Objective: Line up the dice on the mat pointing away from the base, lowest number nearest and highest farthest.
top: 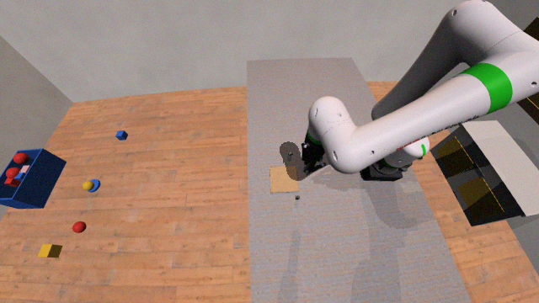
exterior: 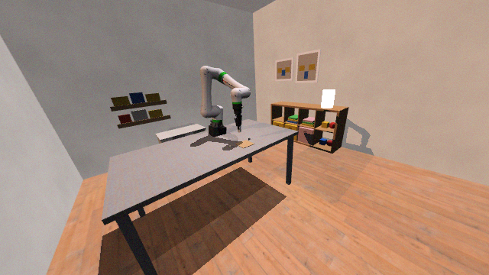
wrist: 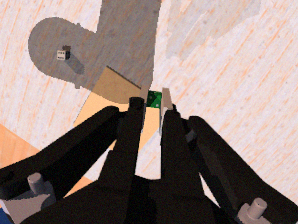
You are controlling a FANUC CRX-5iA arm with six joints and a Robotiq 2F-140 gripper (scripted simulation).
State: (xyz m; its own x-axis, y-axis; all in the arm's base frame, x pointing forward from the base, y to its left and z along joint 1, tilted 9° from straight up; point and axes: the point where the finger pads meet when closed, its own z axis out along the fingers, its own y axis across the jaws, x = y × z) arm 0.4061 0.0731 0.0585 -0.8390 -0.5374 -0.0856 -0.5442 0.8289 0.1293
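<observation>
Right now the tan mat is 100 mm ahead of my hand and 130 mm below it. From my hand the other things lie so: black die: 30 mm ahead, 90 mm to the left, 130 mm below; then green die: 30 mm below; then white die: 70 mm ahead, 150 mm to the right, 130 mm below.
</observation>
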